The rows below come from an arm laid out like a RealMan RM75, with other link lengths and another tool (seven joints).
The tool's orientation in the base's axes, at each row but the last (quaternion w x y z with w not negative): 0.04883, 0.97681, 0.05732, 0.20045; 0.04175, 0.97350, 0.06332, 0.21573; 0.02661, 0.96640, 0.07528, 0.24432; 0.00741, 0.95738, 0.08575, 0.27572; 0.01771, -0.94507, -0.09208, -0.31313; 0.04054, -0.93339, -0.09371, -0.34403; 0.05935, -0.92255, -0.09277, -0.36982; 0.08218, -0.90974, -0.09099, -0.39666; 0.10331, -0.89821, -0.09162, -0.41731; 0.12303, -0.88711, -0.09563, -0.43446; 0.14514, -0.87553, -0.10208, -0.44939
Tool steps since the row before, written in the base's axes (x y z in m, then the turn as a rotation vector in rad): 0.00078, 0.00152, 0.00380, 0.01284, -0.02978, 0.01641; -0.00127, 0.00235, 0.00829, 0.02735, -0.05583, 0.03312; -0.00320, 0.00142, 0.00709, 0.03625, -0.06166, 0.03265; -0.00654, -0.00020, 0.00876, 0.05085, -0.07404, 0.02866; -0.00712, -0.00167, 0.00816, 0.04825, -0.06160, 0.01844; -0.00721, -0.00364, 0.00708, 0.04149, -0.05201, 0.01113; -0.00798, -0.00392, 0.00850, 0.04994, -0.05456, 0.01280; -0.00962, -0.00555, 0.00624, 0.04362, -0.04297, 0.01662; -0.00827, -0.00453, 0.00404, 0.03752, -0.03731, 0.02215; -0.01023, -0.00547, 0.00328, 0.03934, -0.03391, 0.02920; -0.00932, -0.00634, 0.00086, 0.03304, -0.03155, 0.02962
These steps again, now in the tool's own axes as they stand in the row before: 0.00238, -0.00098, -0.00328, 0.01414, 0.03257, -0.00776; 0.00263, -0.00156, -0.00816, 0.03043, 0.06166, -0.01528; 0.00076, -0.00120, -0.00778, 0.03703, 0.06856, -0.01054; -0.00087, -0.00031, -0.01089, 0.04501, 0.08285, 0.00016; -0.00102, 0.00052, -0.01090, 0.03891, 0.06990, 0.00797; -0.00131, 0.00202, -0.01047, 0.03052, 0.05922, 0.01058; -0.00027, 0.00176, -0.01217, 0.03735, 0.06345, 0.01460; -0.00239, 0.00268, -0.01222, 0.03710, 0.05046, 0.01014; -0.00250, 0.00184, -0.00978, 0.03792, 0.04288, 0.00368; -0.00392, 0.00193, -0.01124, 0.04484, 0.03920, 0.00189; -0.00497, 0.00292, -0.00973, 0.04167, 0.03497, -0.00230
